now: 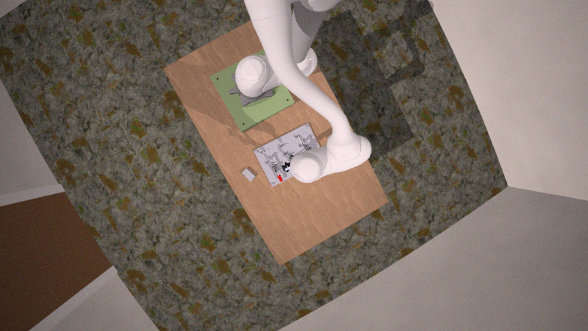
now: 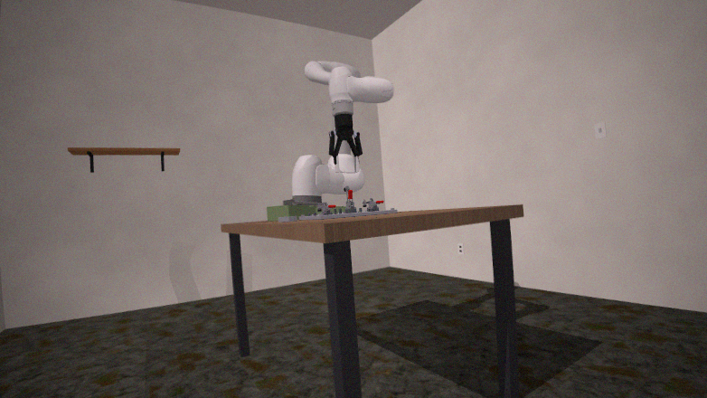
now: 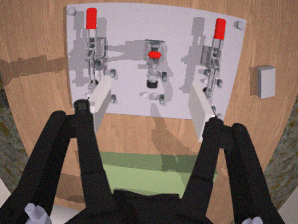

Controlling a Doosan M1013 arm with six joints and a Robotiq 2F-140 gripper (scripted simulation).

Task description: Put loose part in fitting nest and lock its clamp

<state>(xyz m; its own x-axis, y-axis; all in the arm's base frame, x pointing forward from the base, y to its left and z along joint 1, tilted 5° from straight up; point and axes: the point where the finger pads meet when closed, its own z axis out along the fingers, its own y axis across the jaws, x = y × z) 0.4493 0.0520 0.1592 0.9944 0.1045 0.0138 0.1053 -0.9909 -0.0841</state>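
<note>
My gripper is now 27 cm to the left of the loose part and 20 cm above it. Round my hand: grey fixture plate 2 cm behind, 1 cm to the right, 20 cm below.
</note>
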